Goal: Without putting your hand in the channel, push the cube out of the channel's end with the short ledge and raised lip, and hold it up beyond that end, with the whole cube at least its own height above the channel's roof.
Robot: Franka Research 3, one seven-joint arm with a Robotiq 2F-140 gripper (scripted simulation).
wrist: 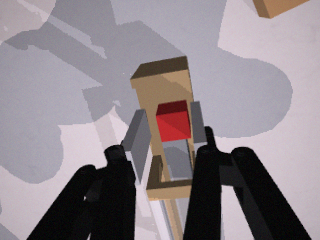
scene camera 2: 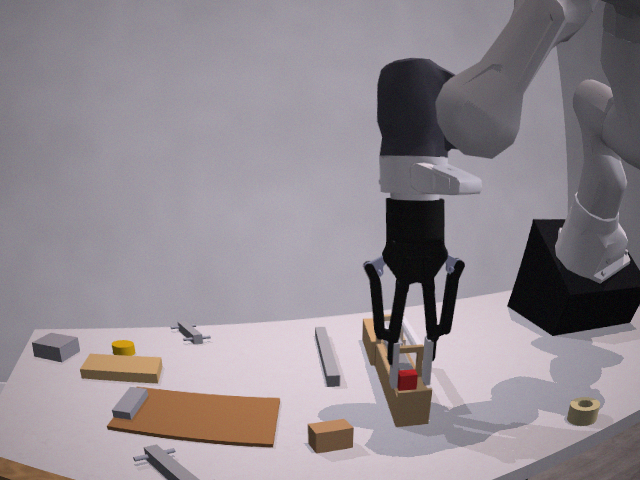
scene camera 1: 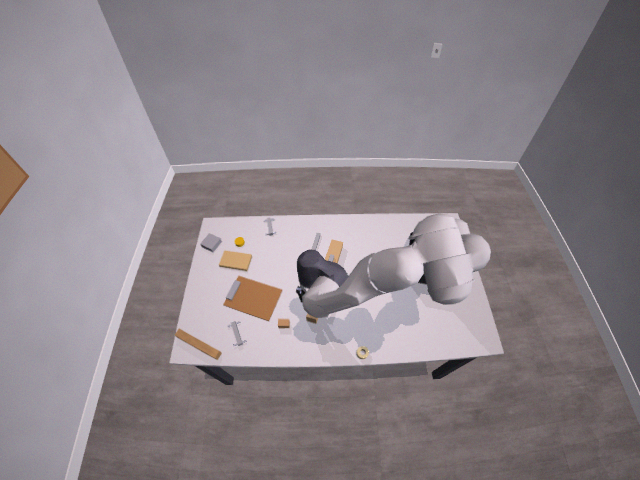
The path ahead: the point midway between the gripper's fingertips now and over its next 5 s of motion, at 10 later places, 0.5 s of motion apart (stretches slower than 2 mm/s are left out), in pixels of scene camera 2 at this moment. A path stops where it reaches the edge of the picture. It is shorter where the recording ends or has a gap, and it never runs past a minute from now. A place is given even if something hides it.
My gripper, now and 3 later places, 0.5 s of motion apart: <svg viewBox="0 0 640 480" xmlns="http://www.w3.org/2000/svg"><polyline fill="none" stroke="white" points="409,383 408,383 406,366 407,330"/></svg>
